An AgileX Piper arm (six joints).
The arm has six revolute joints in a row. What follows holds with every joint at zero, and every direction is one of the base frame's. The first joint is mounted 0.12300 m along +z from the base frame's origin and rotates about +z. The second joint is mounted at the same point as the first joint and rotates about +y. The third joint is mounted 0.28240 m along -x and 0.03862 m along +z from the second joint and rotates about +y. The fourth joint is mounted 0.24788 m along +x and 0.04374 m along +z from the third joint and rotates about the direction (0.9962, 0, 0.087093). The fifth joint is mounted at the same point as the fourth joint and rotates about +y. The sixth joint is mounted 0.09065 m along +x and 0.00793 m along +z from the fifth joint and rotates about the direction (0.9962, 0, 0.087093). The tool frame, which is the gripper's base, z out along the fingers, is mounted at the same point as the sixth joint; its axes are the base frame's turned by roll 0.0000, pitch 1.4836 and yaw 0.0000 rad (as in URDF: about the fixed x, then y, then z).
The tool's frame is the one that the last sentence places.
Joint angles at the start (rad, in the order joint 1, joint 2, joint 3, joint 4, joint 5, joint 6): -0.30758, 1.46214, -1.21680, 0.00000, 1.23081, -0.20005
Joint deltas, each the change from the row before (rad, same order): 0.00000, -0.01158, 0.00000, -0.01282, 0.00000, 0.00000; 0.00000, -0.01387, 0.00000, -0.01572, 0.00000, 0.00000; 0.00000, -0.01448, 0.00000, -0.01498, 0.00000, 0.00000; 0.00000, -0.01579, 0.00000, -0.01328, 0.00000, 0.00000; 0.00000, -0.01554, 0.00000, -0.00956, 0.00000, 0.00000; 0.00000, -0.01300, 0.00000, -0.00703, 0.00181, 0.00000; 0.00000, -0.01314, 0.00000, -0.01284, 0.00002, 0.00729; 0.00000, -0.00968, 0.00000, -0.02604, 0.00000, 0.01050; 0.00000, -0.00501, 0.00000, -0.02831, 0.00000, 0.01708; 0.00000, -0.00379, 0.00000, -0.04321, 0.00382, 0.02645; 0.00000, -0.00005, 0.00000, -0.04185, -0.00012, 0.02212
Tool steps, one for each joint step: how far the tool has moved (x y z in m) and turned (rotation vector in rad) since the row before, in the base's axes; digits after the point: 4 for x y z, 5 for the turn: -0.0023, -0.0004, 0.0032, -0.01558, -0.00720, 0.00195; -0.0028, -0.0005, 0.0038, -0.01904, -0.00851, 0.00219; -0.0030, -0.0004, 0.0039, -0.01855, -0.00930, 0.00187; -0.0032, -0.0002, 0.0043, -0.01736, -0.01105, 0.00146; -0.0031, 0.0001, 0.0041, -0.01378, -0.01193, 0.00090; -0.0028, 0.0003, 0.0034, -0.01008, -0.00854, 0.00044; -0.0029, -0.0002, 0.0035, -0.01449, -0.00974, -0.00614; -0.0026, -0.0015, 0.0027, -0.02522, -0.00318, -0.00858; -0.0017, -0.0020, 0.0016, -0.02443, 0.00037, -0.01487; -0.0022, -0.0032, 0.0015, -0.03512, 0.00691, -0.02371; -0.0010, -0.0034, 0.0007, -0.03510, 0.00652, -0.01896
